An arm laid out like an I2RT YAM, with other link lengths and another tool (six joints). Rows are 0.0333 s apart.
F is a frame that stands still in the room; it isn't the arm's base.
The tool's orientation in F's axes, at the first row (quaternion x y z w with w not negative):
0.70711, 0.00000, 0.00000, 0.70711
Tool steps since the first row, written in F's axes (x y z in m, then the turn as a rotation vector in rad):
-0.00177, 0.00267, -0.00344, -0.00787, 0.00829, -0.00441
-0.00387, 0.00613, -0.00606, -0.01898, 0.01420, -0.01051
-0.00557, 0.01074, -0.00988, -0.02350, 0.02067, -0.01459
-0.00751, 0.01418, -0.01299, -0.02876, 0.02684, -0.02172
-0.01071, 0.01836, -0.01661, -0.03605, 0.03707, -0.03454
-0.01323, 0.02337, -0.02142, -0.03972, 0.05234, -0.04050
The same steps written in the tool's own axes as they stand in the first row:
-0.00177, -0.00344, -0.00267, -0.00787, -0.00441, -0.00829
-0.00387, -0.00606, -0.00613, -0.01898, -0.01051, -0.01420
-0.00557, -0.00988, -0.01074, -0.02350, -0.01459, -0.02067
-0.00751, -0.01299, -0.01418, -0.02876, -0.02172, -0.02684
-0.01071, -0.01661, -0.01836, -0.03605, -0.03454, -0.03707
-0.01323, -0.02142, -0.02337, -0.03972, -0.04050, -0.05234

